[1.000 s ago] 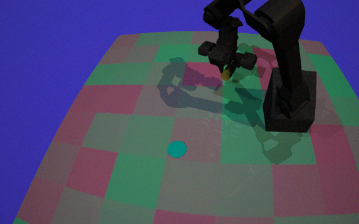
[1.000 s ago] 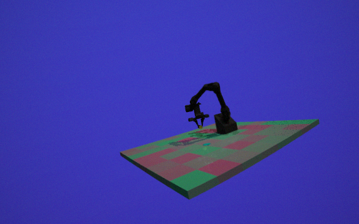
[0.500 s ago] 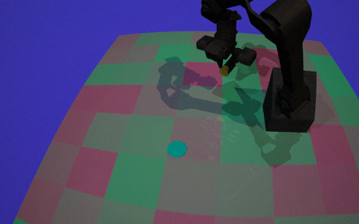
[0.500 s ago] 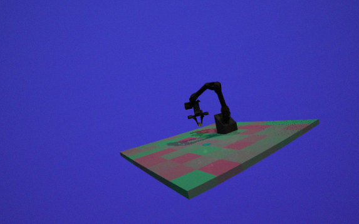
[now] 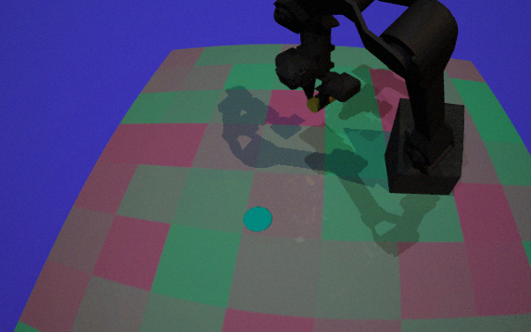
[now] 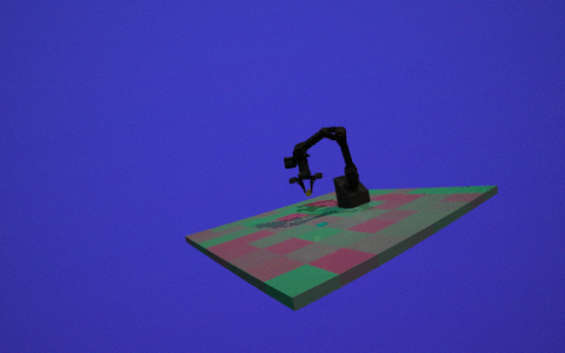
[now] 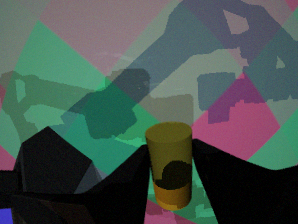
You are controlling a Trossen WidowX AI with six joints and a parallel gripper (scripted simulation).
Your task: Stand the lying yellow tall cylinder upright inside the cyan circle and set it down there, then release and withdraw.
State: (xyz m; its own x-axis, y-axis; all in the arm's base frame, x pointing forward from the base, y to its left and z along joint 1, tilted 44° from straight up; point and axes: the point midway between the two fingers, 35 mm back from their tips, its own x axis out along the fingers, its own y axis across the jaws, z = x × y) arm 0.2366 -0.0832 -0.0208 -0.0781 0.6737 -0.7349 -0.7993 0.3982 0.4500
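The yellow tall cylinder lies 10 mm behind my gripper tip and 20 mm to the right of it. The rest, counted from my gripper tip: cyan circle: 90 mm ahead, 220 mm to the left, 130 mm below.
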